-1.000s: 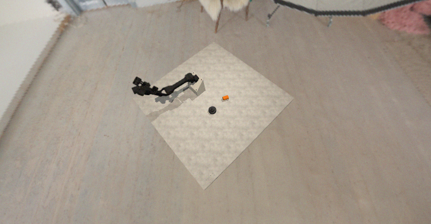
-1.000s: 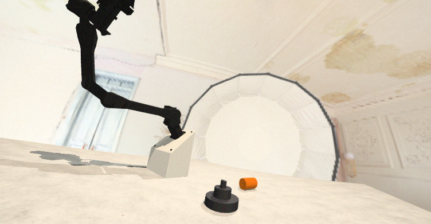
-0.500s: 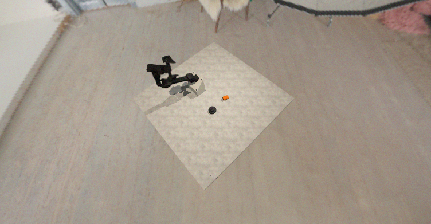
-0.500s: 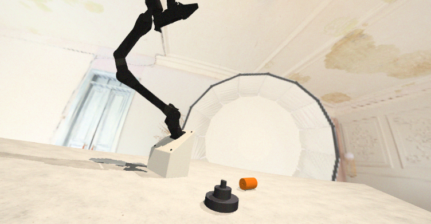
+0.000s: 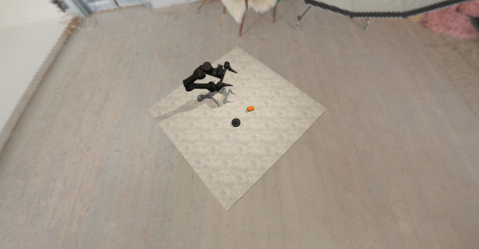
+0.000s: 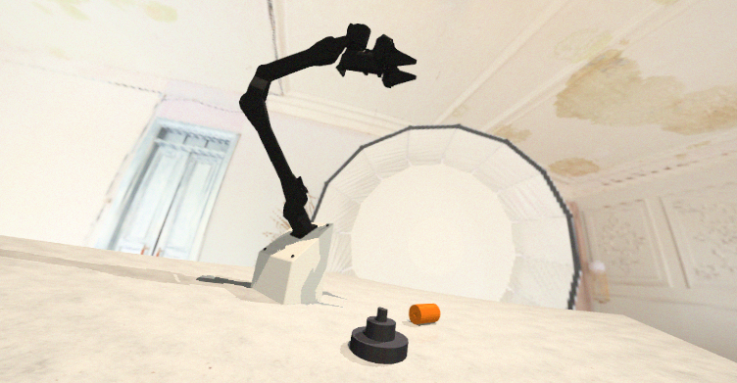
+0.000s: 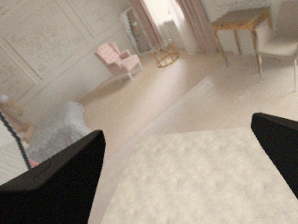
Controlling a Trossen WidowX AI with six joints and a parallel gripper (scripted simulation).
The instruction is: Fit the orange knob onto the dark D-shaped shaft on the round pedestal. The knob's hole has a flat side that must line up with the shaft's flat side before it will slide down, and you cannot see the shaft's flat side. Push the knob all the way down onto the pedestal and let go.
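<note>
Right now my gripper tip is 580 mm above the orange knob, 140 mm to the right of it and 30 mm past it. Also, from my gripper tip: dark round pedestal: 570 mm below, 60 mm to the right.
</note>
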